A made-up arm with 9 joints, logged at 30 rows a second.
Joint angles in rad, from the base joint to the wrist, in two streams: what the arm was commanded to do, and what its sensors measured. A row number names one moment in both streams.
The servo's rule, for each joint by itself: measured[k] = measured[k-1] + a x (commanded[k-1-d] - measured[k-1]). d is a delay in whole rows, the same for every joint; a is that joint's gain. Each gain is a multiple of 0.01, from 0.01 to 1. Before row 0 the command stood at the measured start. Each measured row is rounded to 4 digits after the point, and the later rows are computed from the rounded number. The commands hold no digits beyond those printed.
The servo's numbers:
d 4
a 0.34 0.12 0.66 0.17 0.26 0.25 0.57 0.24 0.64
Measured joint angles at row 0:
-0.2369, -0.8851, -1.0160, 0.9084, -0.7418, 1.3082, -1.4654, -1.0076, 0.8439
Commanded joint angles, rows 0 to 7:
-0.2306, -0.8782, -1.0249, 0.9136, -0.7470, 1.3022, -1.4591, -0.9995, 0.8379
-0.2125, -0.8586, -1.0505, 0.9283, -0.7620, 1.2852, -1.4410, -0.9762, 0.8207
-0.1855, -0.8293, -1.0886, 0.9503, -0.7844, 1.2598, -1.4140, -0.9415, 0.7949
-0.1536, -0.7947, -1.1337, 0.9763, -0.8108, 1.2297, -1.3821, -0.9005, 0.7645
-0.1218, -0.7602, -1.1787, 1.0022, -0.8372, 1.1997, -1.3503, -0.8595, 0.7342
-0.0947, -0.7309, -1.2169, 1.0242, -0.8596, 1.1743, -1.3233, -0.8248, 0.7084
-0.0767, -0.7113, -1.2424, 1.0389, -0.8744, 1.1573, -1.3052, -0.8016, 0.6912
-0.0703, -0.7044, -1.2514, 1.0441, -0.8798, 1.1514, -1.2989, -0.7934, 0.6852
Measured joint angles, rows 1 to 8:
-0.2369, -0.8851, -1.0160, 0.9084, -0.7418, 1.3082, -1.4654, -1.0076, 0.8439
-0.2369, -0.8851, -1.0160, 0.9084, -0.7418, 1.3082, -1.4654, -1.0076, 0.8439
-0.2369, -0.8851, -1.0160, 0.9084, -0.7418, 1.3082, -1.4654, -1.0076, 0.8439
-0.2369, -0.8851, -1.0160, 0.9084, -0.7418, 1.3082, -1.4654, -1.0076, 0.8439
-0.2348, -0.8843, -1.0219, 0.9093, -0.7432, 1.3067, -1.4618, -1.0057, 0.8401
-0.2272, -0.8812, -1.0408, 0.9125, -0.7481, 1.3013, -1.4499, -0.9986, 0.8277
-0.2130, -0.8750, -1.0723, 0.9189, -0.7575, 1.2909, -1.4294, -0.9849, 0.8067
-0.1928, -0.8654, -1.1128, 0.9287, -0.7714, 1.2756, -1.4024, -0.9646, 0.7797

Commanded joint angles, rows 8 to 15:
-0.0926, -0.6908, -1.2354, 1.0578, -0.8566, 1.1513, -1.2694, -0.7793, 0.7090
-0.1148, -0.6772, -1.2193, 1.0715, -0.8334, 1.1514, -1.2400, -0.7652, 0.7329
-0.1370, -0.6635, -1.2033, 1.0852, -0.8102, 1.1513, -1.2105, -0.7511, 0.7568
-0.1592, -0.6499, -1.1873, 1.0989, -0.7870, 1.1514, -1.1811, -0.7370, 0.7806
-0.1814, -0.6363, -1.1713, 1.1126, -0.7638, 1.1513, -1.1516, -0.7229, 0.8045
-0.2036, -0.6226, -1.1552, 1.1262, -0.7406, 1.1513, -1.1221, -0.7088, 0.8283
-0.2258, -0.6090, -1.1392, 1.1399, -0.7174, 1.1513, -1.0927, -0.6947, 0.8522
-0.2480, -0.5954, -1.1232, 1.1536, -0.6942, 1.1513, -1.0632, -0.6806, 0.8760
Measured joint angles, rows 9 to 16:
-0.1687, -0.8528, -1.1563, 0.9412, -0.7885, 1.2566, -1.3727, -0.9394, 0.7506
-0.1435, -0.8382, -1.1963, 0.9553, -0.8070, 1.2360, -1.3445, -0.9119, 0.7236
-0.1208, -0.8230, -1.2267, 0.9695, -0.8245, 1.2163, -1.3221, -0.8854, 0.7029
-0.1036, -0.8088, -1.2430, 0.9822, -0.8389, 1.2001, -1.3089, -0.8633, 0.6916
-0.0999, -0.7946, -1.2380, 0.9951, -0.8435, 1.1879, -1.2864, -0.8431, 0.7027
-0.1050, -0.7805, -1.2257, 1.0081, -0.8409, 1.1788, -1.2600, -0.8244, 0.7220
-0.1159, -0.7665, -1.2109, 1.0212, -0.8329, 1.1719, -1.2318, -0.8068, 0.7443
-0.1306, -0.7525, -1.1953, 1.0344, -0.8210, 1.1668, -1.2029, -0.7900, 0.7675

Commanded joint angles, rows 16 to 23:
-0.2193, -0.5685, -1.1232, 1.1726, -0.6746, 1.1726, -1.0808, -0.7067, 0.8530
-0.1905, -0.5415, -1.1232, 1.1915, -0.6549, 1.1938, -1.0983, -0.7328, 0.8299
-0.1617, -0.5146, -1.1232, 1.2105, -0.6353, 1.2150, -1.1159, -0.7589, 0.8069
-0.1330, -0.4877, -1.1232, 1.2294, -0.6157, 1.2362, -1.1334, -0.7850, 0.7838
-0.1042, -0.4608, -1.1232, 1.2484, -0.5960, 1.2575, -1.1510, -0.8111, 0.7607
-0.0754, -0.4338, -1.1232, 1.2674, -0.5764, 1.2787, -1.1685, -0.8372, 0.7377
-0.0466, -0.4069, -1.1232, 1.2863, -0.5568, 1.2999, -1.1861, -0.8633, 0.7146
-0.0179, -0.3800, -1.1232, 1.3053, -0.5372, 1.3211, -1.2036, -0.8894, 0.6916
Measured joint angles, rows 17 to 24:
-0.1479, -0.7386, -1.1795, 1.0477, -0.8061, 1.1629, -1.1737, -0.7739, 0.7912
-0.1668, -0.7247, -1.1635, 1.0610, -0.7891, 1.1600, -1.1443, -0.7583, 0.8149
-0.1869, -0.7108, -1.1475, 1.0744, -0.7705, 1.1578, -1.1149, -0.7430, 0.8388
-0.2077, -0.6970, -1.1315, 1.0879, -0.7507, 1.1562, -1.0854, -0.7280, 0.8626
-0.2116, -0.6816, -1.1260, 1.1023, -0.7309, 1.1603, -1.0828, -0.7229, 0.8565
-0.2044, -0.6648, -1.1242, 1.1175, -0.7111, 1.1687, -1.0916, -0.7253, 0.8395
-0.1899, -0.6468, -1.1235, 1.1333, -0.6914, 1.1803, -1.1055, -0.7334, 0.8186
-0.1706, -0.6277, -1.1233, 1.1496, -0.6717, 1.1943, -1.1214, -0.7458, 0.7963

